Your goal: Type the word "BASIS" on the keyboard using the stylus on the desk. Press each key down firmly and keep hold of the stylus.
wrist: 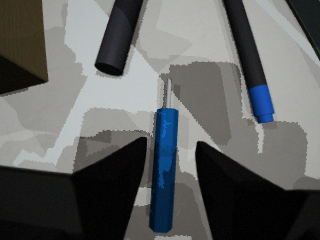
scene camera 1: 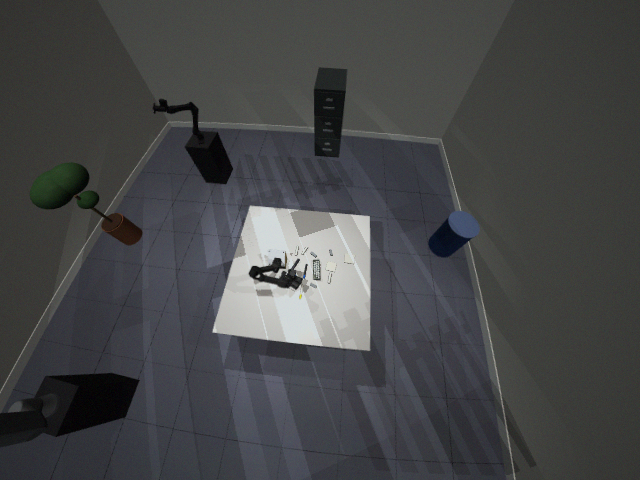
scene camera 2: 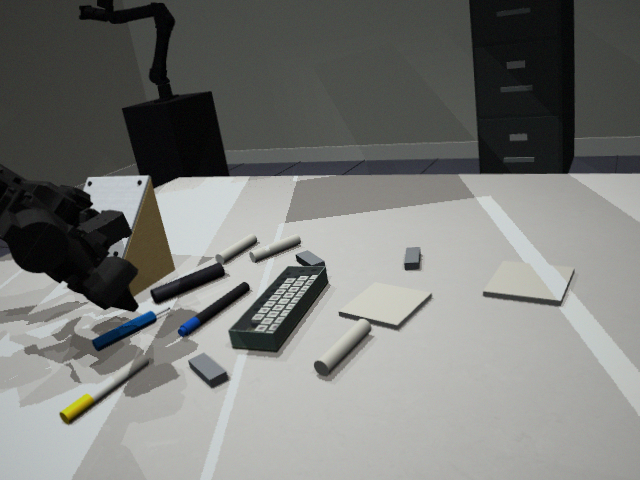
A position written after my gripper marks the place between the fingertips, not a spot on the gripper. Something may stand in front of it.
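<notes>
My gripper (scene camera 2: pixel 130 306), (wrist: pixel 171 145). Blue stylus (scene camera 2: pixel 116 335), (wrist: pixel 165 148). Dark cylinder (scene camera 2: pixel 172 289). Yellow-tipped pen (scene camera 2: pixel 72 412); in the wrist view, the pen is out of frame.
</notes>
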